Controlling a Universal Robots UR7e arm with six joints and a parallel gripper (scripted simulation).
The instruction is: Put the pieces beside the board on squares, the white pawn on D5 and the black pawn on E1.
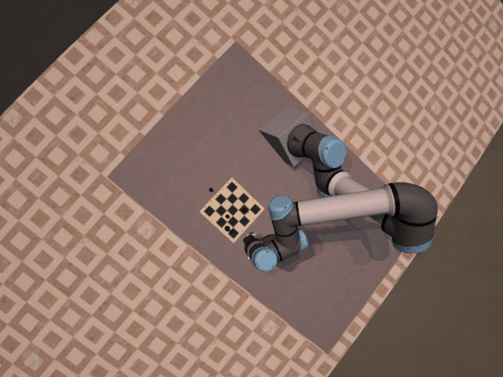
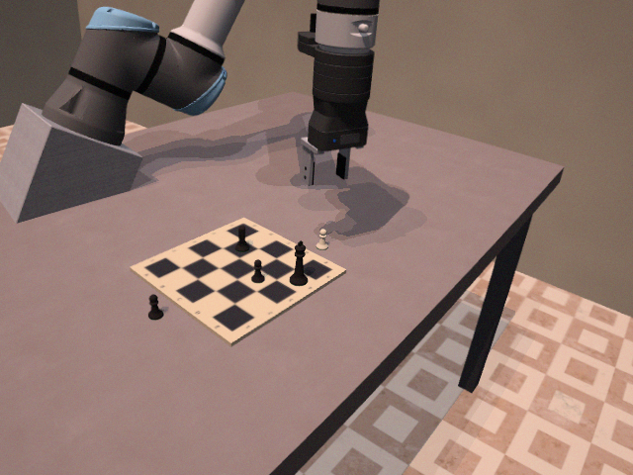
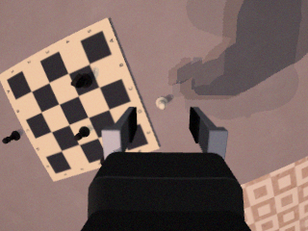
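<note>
My hand is 120 mm above the white pawn and 10 mm short of it. From my hand the other things lie so: chessboard: 140 mm to the right, 130 mm below, 20 mm behind; black king: 100 mm to the right, 90 mm below, 60 mm ahead.
</note>
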